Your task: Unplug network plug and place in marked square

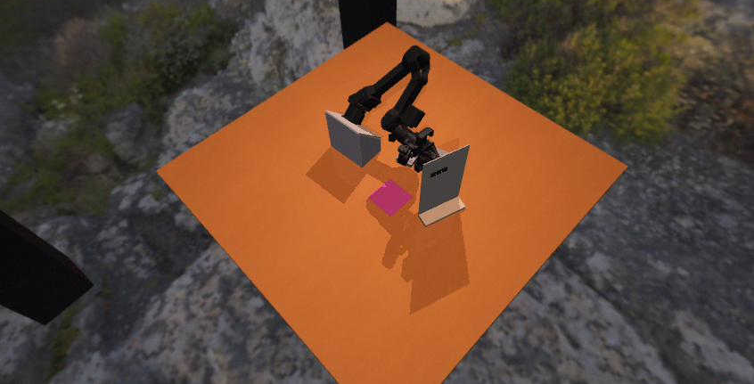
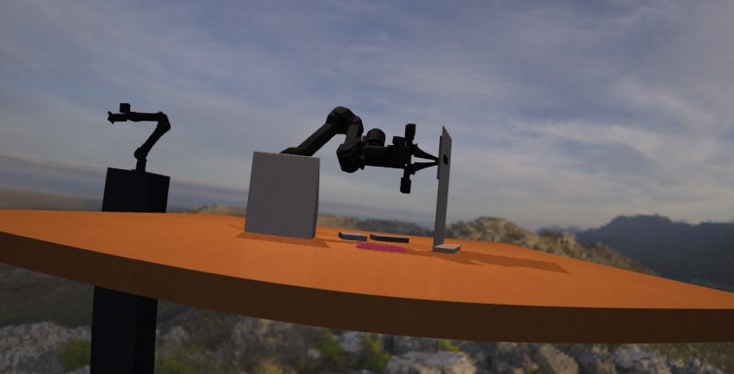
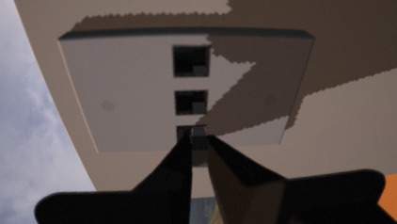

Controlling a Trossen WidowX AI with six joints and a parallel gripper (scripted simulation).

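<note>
Now: gripper tip 240 mm above the magenta marked square, 150 mm past it and 80 mm to the left of it. Also, from my gripper tip: grey network plug right at my gripper tip; pale socket panel 90 mm below, 20 mm to the right, 20 mm ahead.
</note>
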